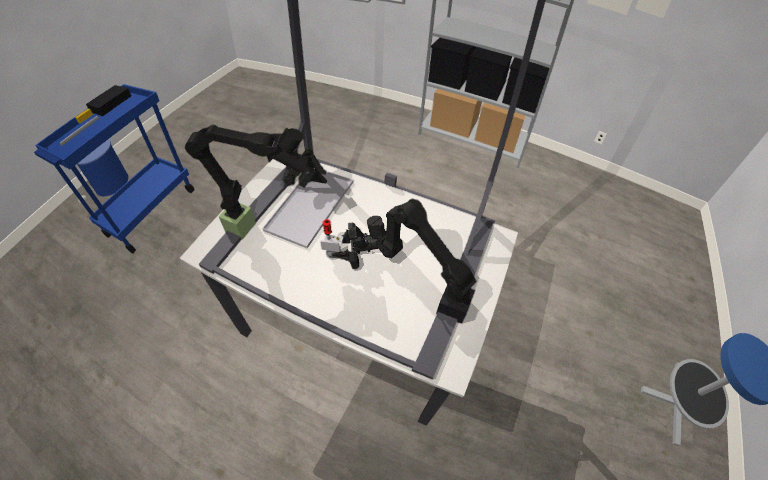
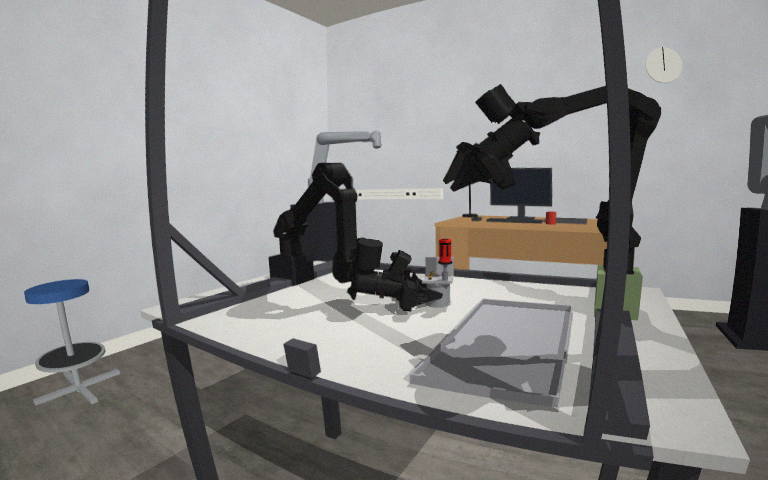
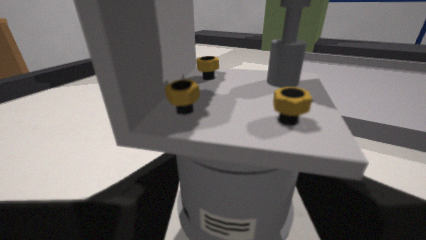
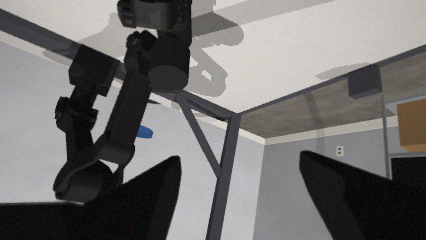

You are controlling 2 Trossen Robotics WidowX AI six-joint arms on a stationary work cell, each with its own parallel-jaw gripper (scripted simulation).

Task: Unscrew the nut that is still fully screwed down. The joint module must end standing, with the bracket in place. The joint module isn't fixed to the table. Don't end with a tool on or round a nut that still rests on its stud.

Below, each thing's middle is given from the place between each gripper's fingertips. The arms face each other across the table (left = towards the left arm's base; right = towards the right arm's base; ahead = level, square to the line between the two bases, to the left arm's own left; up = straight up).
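You'd find the shallow grey tray (image 2: 506,346) 30 cm below my right hand, and it's 9 cm behind that hand and 13 cm to the right of it.
As for my left hand, it's 30 mm above the shallow grey tray, 170 mm past it and 240 mm to the left of it.
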